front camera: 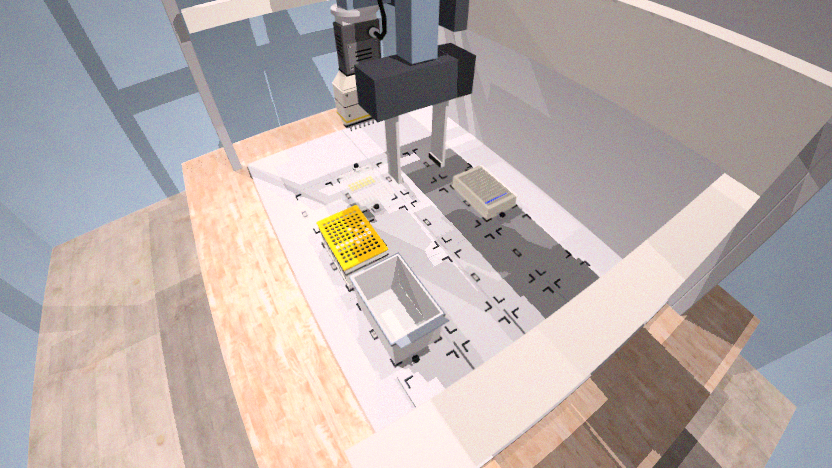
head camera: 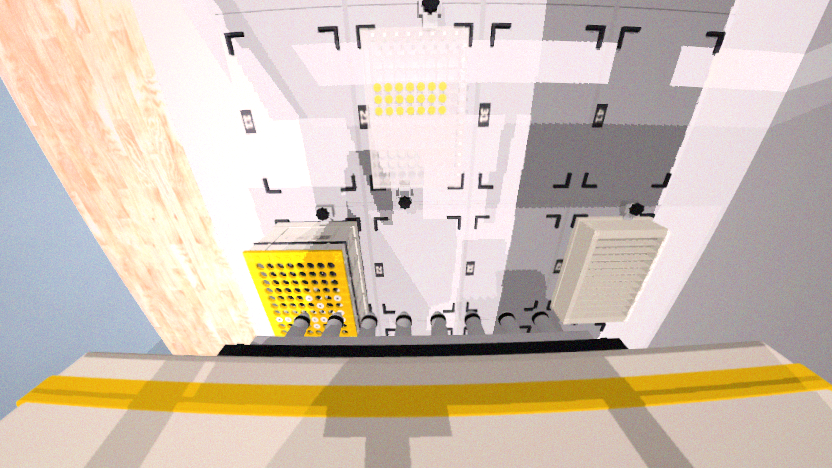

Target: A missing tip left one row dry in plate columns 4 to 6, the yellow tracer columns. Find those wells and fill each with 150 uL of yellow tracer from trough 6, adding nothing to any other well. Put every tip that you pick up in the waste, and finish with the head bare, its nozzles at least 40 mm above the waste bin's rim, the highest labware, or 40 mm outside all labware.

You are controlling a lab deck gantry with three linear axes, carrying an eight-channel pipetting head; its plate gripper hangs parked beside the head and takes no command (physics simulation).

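Note:
There's a grey wall (front camera: 621, 177) that I can see, and you get the wall again (head camera: 756, 280).

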